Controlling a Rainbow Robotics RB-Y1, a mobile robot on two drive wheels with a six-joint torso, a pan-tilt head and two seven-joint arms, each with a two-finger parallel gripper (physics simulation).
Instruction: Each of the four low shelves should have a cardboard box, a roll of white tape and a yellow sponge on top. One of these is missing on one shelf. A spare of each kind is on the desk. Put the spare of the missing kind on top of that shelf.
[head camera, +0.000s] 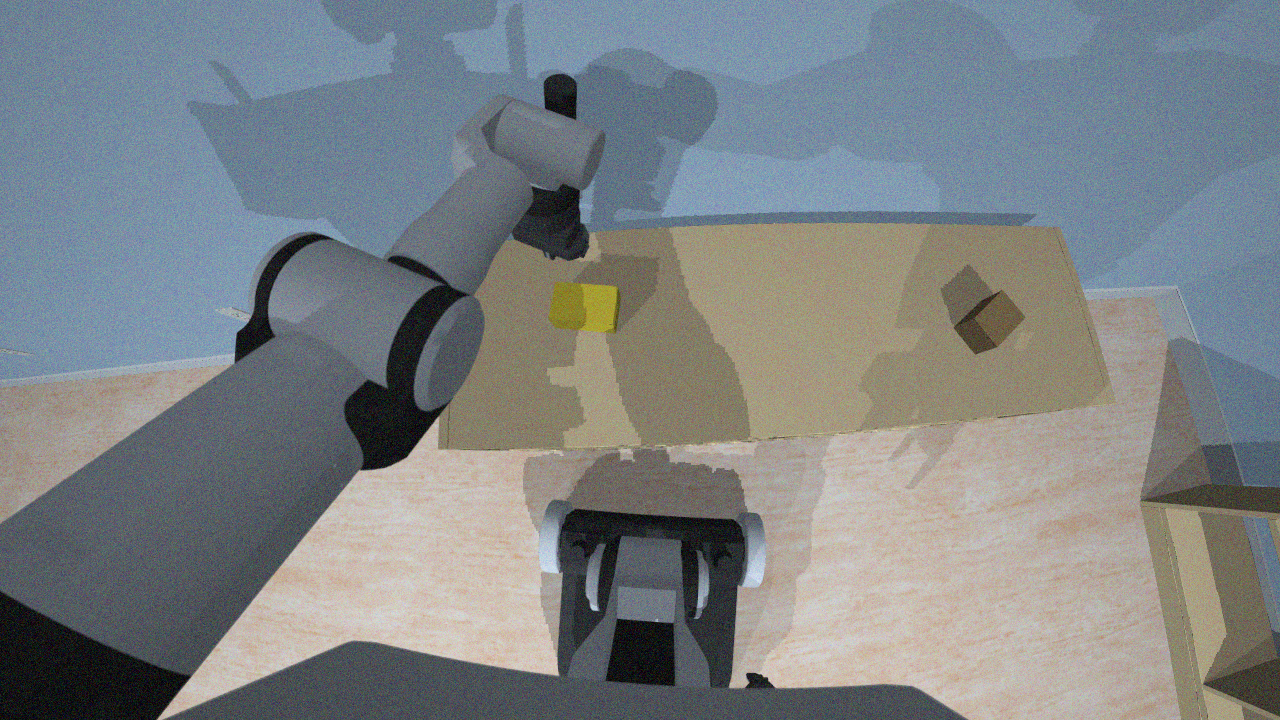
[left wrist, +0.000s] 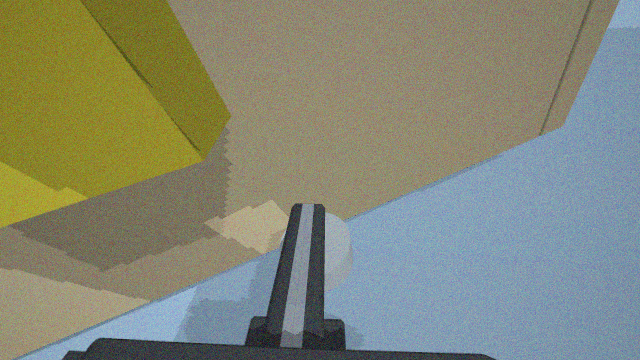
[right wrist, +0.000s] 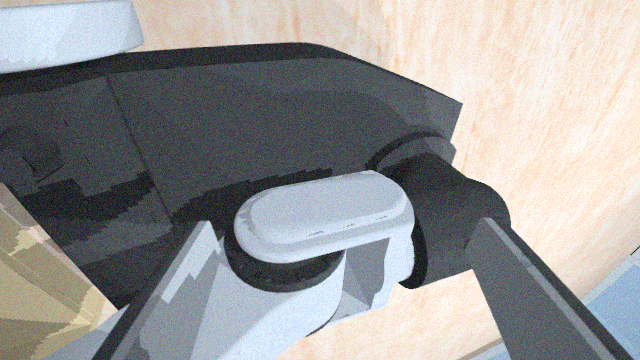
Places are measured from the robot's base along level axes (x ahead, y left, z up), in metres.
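Where they show: left gripper, fingertip midpoint: (head camera: 551, 254) (left wrist: 309, 214); right gripper, fingertip midpoint: (right wrist: 343, 236); robot's base at its link origin: (head camera: 652, 536).
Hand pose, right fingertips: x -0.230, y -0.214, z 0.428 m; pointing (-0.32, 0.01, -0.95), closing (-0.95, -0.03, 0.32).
Things, the pixels of their centre, and the offset from my right fingertips. Level surfaces: height alone.
- desk at its surface level: 0.183 m up
- white tape at the middle of its body: (left wrist: 317, 248) 0.208 m up, 0.835 m ahead, 0.396 m left
- yellow sponge at the middle of its body: (left wrist: 23, 95) (head camera: 585, 307) 0.205 m up, 0.702 m ahead, 0.337 m left
- brown cardboard box at the middle of its body: (head camera: 989, 322) 0.208 m up, 0.719 m ahead, 0.349 m right
- light wood floor at its surface level: 0.427 m down
My left gripper (head camera: 575, 248) (left wrist: 309, 214) is shut and empty at the far left part of the desk (head camera: 805, 358) (left wrist: 375, 100). A roll of white tape (left wrist: 340, 252) shows partly behind the shut fingers in the left wrist view, at the desk's edge; the fingers hide part of it. In the head view the tape does not show. A yellow sponge (head camera: 583, 307) (left wrist: 100, 100) lies on the desk close to the left gripper. A brown cardboard box (head camera: 989, 322) stands at the desk's right. My right gripper (right wrist: 343, 236) is open and empty, over the robot's own base.
The robot's base (head camera: 648, 564) (right wrist: 250, 105) stands on the light wood floor (head camera: 966, 537) in front of the desk. A wooden shelf unit (head camera: 1167, 582) stands at the lower right of the head view. Blue floor (head camera: 805, 188) lies beyond the desk.
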